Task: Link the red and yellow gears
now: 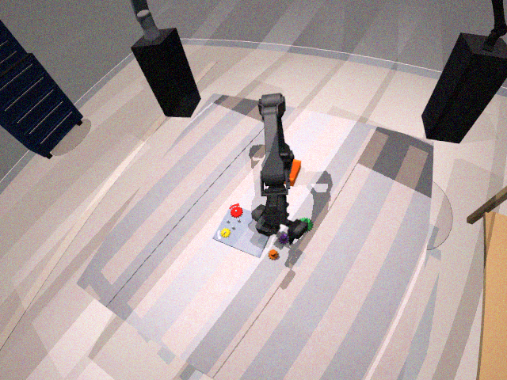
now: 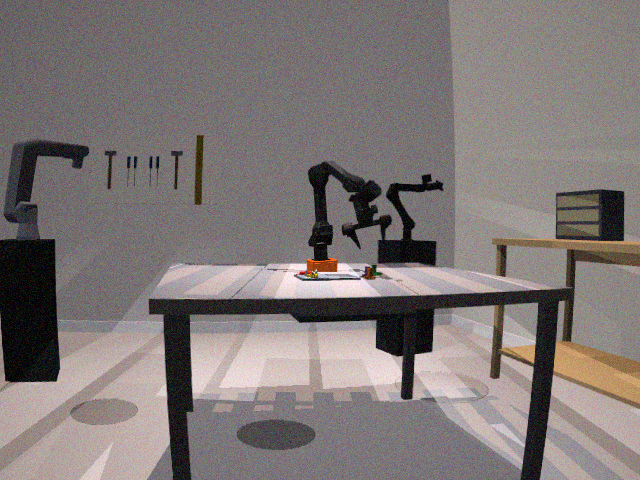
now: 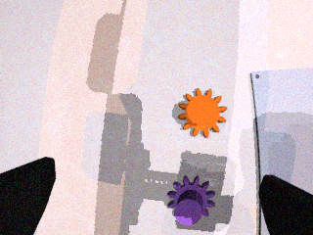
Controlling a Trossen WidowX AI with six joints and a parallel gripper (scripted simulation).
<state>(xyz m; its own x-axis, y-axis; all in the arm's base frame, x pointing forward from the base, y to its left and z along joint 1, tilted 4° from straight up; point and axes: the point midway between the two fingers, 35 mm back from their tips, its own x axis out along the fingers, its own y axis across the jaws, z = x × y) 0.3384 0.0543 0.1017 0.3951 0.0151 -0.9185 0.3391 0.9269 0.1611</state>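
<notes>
The purple gear is 10 cm below my gripper tip and 4 cm behind it. The rest, counted from my gripper tip: green gear 12 cm behind, 10 cm below, 8 cm to the left; then yellow gear 23 cm to the right, 10 cm below, 2 cm behind; then orange gear 10 cm below, 3 cm ahead, 2 cm to the right.
</notes>
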